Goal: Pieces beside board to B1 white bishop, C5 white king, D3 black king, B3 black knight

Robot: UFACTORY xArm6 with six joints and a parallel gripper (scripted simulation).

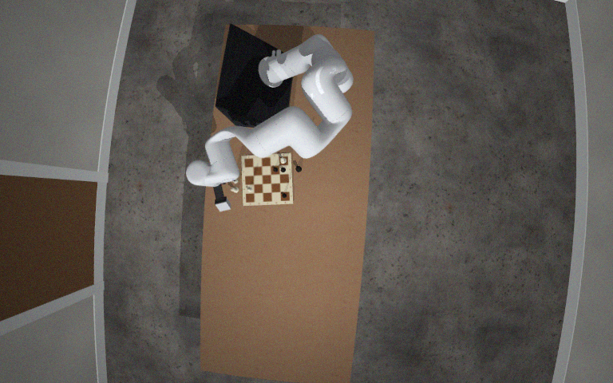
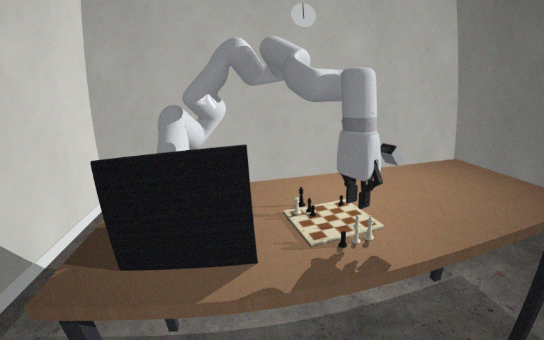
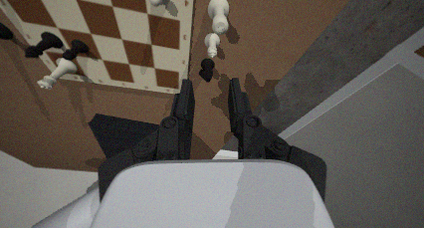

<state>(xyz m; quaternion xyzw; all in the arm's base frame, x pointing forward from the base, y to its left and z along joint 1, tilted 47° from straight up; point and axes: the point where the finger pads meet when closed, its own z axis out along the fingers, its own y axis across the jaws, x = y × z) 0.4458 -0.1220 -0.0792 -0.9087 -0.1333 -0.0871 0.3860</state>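
My gripper is now 90 mm above the white king and 40 mm short of it. Also, from my hand: chessboard (140 mm to the left, 120 mm below, 10 mm behind); then black king (270 mm to the left, 90 mm below, 60 mm behind); then white pawn (100 mm below, 70 mm to the left, 40 mm ahead).
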